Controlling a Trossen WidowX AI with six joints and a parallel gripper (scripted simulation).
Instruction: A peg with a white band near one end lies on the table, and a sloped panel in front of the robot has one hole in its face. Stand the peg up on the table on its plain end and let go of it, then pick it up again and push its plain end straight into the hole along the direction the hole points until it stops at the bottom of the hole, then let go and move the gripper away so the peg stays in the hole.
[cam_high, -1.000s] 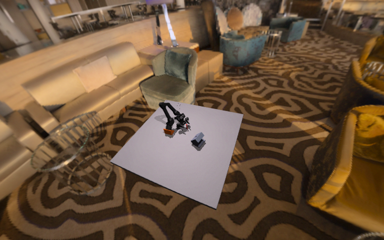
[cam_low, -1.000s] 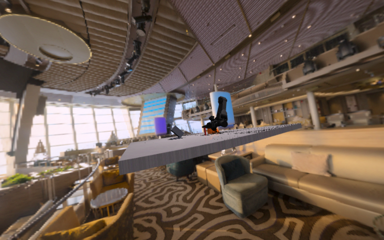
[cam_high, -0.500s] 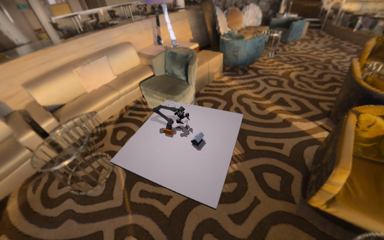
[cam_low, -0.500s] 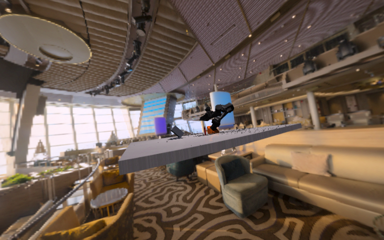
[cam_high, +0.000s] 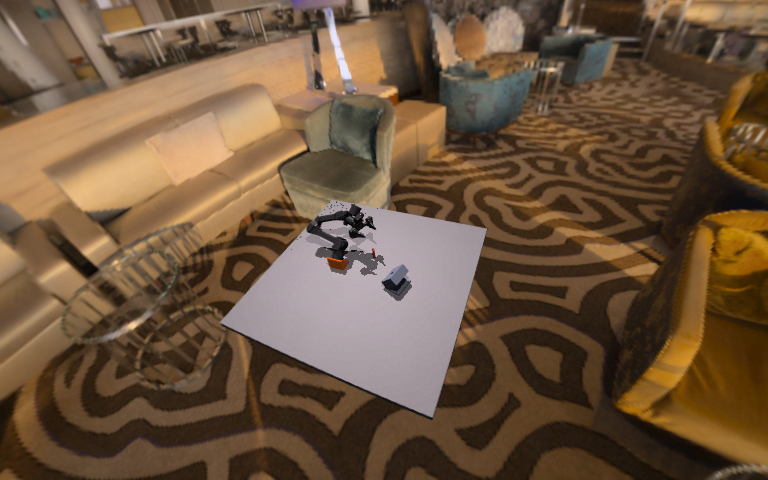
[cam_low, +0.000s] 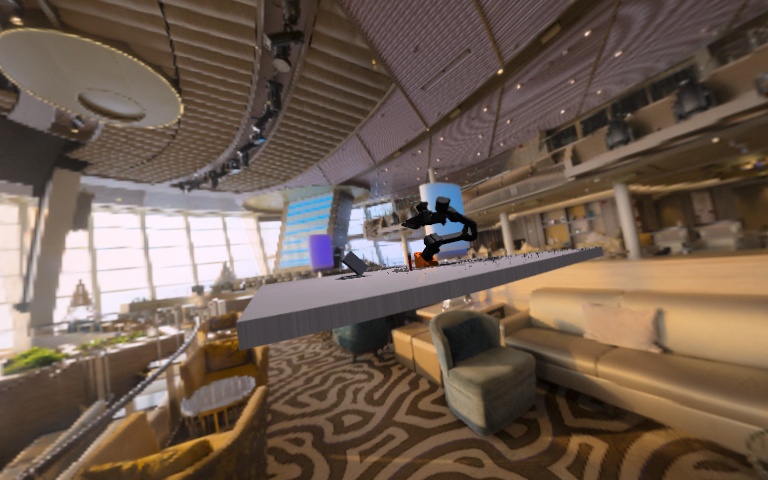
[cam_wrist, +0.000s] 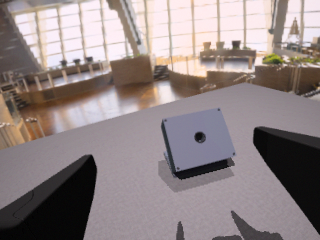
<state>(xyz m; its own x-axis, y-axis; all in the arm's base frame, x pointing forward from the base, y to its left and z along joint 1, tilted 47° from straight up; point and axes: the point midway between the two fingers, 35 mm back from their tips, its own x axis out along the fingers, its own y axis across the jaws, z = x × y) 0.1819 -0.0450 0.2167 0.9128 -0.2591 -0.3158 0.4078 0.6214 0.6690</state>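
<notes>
Right now the red peg is 17 cm below my gripper tip. Also, from my gripper tip: sloped panel: 20 cm ahead, 17 cm to the right, 16 cm below.
</notes>
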